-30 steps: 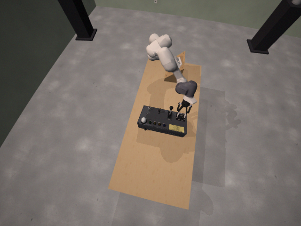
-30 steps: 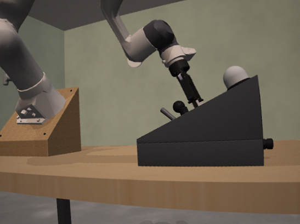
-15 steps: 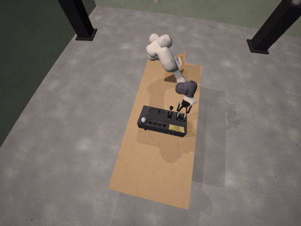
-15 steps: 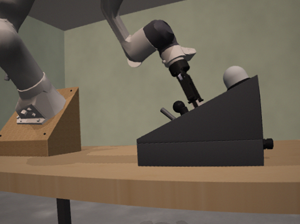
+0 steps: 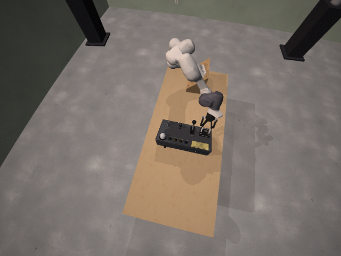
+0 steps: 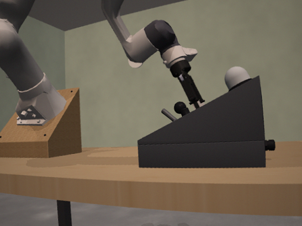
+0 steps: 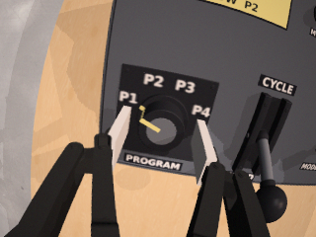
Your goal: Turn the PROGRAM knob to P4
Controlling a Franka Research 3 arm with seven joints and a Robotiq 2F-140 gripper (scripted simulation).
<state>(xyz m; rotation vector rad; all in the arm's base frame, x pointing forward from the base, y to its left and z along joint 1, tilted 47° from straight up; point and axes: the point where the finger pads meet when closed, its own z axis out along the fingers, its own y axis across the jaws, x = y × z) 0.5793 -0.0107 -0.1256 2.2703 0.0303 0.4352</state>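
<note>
Right now the black ball lever is 30 mm behind my hand, 120 mm to the right of it and 10 mm below it. The rest, counted from my hand: dark sloped console (20 mm ahead, 180 mm to the right, 40 mm below); then mode button (20 mm behind, 240 mm to the right, 20 mm below); then check toggle (40 mm behind, 360 mm to the right, 30 mm below).
</note>
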